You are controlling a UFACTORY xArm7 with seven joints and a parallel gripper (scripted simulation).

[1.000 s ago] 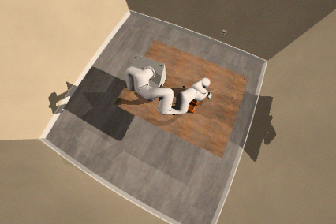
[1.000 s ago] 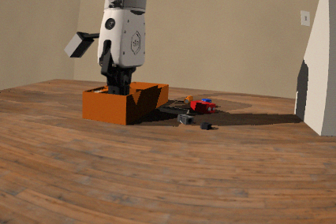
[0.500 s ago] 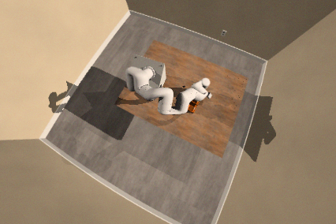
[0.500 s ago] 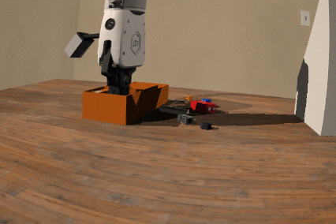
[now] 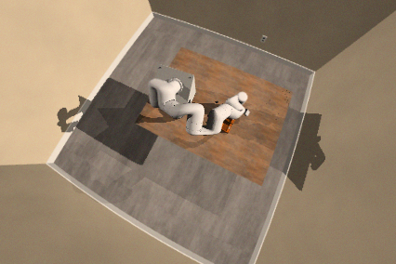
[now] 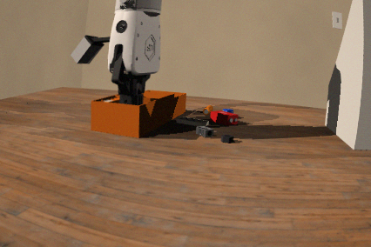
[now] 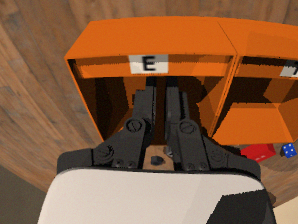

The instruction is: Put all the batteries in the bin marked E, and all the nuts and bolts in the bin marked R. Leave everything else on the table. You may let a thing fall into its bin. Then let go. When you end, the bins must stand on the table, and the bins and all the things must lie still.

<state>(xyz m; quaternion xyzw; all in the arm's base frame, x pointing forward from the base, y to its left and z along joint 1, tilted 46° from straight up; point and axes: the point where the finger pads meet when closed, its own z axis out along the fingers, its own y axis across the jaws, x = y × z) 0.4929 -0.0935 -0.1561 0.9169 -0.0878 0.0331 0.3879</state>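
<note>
Now: hand 15 cm past the small black piece, 3 cm to the right of it and 3 cm above it. Round my hand: orange bin 8 cm to the right, 1 cm below; then red block 15 cm behind, 11 cm to the right, 3 cm below; then pale grey block 12 cm behind, 3 cm below.
</note>
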